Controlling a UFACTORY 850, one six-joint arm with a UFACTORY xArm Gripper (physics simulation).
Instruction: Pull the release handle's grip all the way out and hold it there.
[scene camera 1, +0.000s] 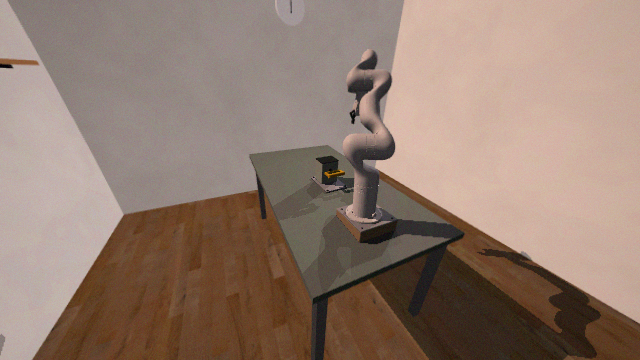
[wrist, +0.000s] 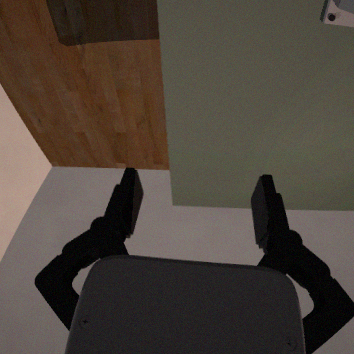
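Observation:
The release handle's yellow grip (scene camera 1: 334, 173) sticks out from the side of a dark box-shaped housing (scene camera 1: 328, 165) in the scene view. The housing stands upright on a light base plate (scene camera 1: 334, 187) (wrist: 345, 16); a corner of that plate shows at the top right of the wrist view. The yellow grip does not show in the wrist view. How far the grip stands out of the housing is too small to tell. My gripper (scene camera 1: 353, 119) (wrist: 196, 182) is open and empty, high above the table and well apart from the grip.
The green-grey table (scene camera 1: 300, 235) (wrist: 260, 100) carries the housing and the arm's base block (scene camera 1: 376, 231). The table's far edge and one side edge show in the wrist view, with the wooden floor (wrist: 110, 100) beyond. Walls stand behind and to the right.

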